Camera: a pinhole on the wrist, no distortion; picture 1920 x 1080 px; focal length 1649.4 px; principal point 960.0 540.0 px. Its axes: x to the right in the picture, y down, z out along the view. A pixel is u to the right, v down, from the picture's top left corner.
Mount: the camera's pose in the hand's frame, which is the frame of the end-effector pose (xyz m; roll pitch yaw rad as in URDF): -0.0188 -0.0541 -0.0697 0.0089 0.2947 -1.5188
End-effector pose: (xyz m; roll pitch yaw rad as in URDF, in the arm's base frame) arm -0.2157 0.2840 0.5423 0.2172 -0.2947 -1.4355
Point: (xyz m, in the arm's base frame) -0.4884 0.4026 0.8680
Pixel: 868.9 417.9
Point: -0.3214 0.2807 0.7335
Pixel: 535.0 948.4
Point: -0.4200 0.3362 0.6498
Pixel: 1186.8 352.0
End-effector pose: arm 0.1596 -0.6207 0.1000 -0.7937 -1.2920 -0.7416
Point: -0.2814 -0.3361 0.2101
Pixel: 1855.9 423.1
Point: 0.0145 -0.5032 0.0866
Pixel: 1122.1 145.8
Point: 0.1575 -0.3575 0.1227
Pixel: 102.0 524.4
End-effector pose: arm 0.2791 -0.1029 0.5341 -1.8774 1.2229 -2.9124
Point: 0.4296 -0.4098 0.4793
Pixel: 289.2 752.2
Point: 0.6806 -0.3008 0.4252
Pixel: outside the picture
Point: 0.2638 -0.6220 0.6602
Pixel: 1255.9 351.7
